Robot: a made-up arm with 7 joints. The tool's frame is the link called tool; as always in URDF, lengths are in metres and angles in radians. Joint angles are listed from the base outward. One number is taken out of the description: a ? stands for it. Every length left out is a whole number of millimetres.
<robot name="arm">
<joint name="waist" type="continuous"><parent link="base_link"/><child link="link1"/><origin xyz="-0.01 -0.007 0.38"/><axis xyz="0 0 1"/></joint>
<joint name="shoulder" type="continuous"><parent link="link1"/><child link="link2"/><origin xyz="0 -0.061 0"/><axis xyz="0 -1 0"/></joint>
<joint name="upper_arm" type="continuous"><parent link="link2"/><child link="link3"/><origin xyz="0.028 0 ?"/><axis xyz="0 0 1"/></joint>
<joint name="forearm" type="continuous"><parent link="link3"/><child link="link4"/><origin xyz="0.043 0.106 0"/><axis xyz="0 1 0"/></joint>
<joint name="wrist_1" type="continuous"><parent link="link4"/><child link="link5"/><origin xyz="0 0 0.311"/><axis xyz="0 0 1"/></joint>
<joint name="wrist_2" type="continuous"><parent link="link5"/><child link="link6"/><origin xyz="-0.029 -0.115 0"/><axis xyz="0 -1 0"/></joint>
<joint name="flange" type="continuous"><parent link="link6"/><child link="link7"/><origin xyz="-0.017 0 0.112"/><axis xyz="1 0 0"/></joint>
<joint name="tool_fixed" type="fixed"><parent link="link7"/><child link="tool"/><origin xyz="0 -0.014 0.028"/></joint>
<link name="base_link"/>
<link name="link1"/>
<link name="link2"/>
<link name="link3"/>
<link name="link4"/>
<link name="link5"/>
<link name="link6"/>
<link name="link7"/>
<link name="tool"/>
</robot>
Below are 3 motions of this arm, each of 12 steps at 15 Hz.
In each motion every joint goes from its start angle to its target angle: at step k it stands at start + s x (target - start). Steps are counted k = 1, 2, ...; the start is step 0. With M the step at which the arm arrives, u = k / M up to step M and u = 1 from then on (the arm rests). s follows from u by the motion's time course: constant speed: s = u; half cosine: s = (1 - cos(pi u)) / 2; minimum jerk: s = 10 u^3 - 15 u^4 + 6 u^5.
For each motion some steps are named. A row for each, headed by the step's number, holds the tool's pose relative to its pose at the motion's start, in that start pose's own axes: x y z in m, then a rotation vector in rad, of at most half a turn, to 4 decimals.
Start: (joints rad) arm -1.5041 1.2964 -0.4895 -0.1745 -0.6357 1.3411 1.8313
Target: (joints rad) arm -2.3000 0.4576 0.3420 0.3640 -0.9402 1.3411 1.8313
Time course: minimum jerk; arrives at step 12
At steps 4, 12:
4: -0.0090 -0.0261 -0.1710 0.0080 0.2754 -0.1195
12: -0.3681 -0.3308 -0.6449 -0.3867 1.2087 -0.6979

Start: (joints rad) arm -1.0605 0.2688 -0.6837 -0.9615 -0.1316 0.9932 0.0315
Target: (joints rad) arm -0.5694 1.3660 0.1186 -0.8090 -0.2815 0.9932 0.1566
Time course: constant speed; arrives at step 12
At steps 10, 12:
10: -0.3914 -0.5904 0.0874 0.7550 -0.5259 -0.9644
12: -0.5296 -0.6363 0.0642 0.8774 -0.6800 -1.1101

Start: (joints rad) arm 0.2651 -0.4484 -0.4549 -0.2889 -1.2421 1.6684 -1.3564
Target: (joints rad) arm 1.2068 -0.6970 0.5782 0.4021 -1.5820 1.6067 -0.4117
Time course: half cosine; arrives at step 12
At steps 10, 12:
10: 0.0365 -0.2377 -0.1342 2.2909 -0.8956 0.1134
12: 0.0307 -0.2551 -0.1584 2.4263 -1.0134 0.0960

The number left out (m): 0.437
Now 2 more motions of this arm.
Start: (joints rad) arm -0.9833 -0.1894 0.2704 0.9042 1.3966 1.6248 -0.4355
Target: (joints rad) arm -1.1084 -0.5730 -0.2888 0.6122 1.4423 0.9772 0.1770
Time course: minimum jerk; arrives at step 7
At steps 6, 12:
6: 0.0678 -0.2490 0.1636 0.2595 0.1991 -0.2464
12: 0.0679 -0.2541 0.1671 0.2651 0.2053 -0.2568

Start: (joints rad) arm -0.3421 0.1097 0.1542 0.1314 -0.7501 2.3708 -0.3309
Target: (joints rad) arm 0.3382 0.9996 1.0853 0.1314 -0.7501 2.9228 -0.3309
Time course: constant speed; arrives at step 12
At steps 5, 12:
5: -0.0374 -0.2608 0.0517 0.2675 -0.3592 -0.7730
12: -0.2878 -0.5045 0.0475 0.3563 -0.8676 -1.8974

